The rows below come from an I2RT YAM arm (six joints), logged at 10 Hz.
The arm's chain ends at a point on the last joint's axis. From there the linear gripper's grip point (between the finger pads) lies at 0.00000 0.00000 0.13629 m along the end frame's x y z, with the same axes.
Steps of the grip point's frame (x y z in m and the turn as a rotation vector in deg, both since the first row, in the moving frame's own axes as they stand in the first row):
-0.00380 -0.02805 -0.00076 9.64 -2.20 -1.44
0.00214 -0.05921 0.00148 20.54 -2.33 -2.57
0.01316 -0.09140 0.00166 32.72 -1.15 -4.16
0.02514 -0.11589 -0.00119 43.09 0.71 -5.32
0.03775 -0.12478 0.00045 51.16 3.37 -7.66
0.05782 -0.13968 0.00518 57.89 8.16 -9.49
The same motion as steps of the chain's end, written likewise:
0.00169 -0.00530 0.00126 9.64 -2.20 -1.44
0.00864 -0.01154 0.01025 20.54 -2.33 -2.57
0.01849 -0.01790 0.02330 32.72 -1.15 -4.16
0.02814 -0.02285 0.03555 43.09 0.71 -5.32
0.03838 -0.01852 0.05139 51.16 3.37 -7.66
0.05211 -0.02375 0.07003 57.89 8.16 -9.49

